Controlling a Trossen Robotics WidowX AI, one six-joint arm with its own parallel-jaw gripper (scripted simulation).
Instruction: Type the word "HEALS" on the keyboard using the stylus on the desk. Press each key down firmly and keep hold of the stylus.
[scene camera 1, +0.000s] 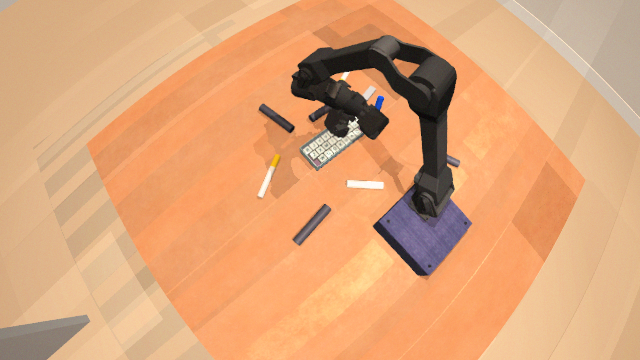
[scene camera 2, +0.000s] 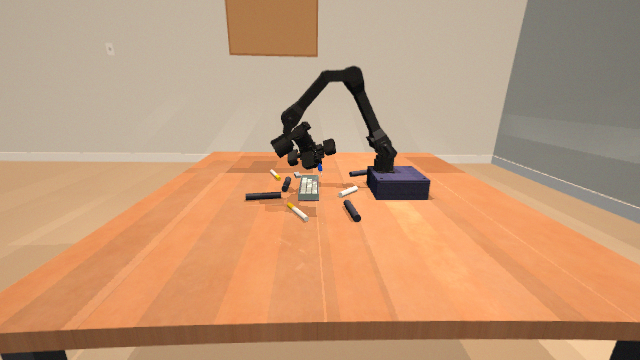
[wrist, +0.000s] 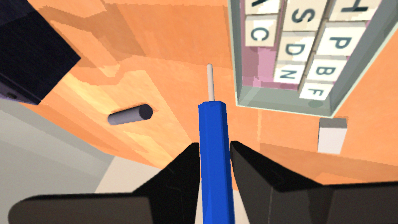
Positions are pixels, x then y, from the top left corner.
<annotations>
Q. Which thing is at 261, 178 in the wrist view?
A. My gripper.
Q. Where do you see my gripper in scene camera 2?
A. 319, 164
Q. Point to my gripper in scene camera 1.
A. At 374, 117
</annotations>
